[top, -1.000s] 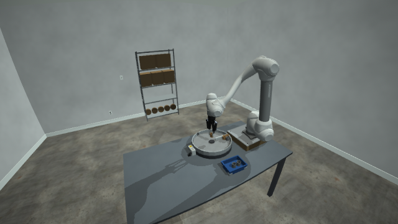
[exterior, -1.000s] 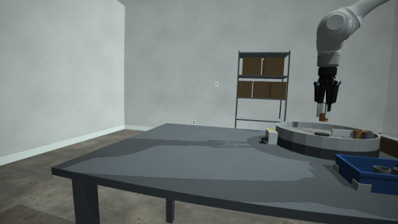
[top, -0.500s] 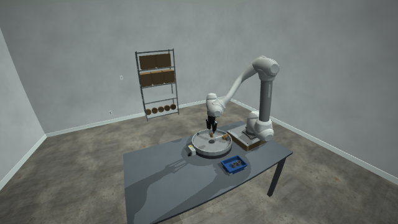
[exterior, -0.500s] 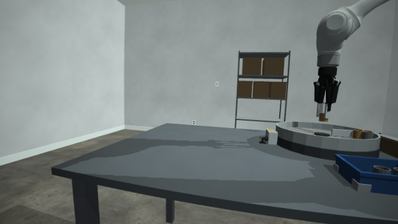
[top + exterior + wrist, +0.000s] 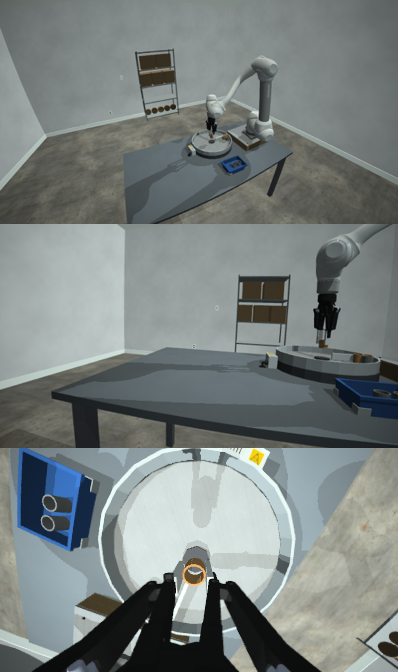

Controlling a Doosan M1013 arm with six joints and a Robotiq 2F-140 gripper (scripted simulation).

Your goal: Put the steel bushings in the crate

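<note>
The turning table is 10 cm below my hand. The rest, counted from my hand: blue crate (37 cm to the left, 13 cm below, 6 cm behind).
</note>
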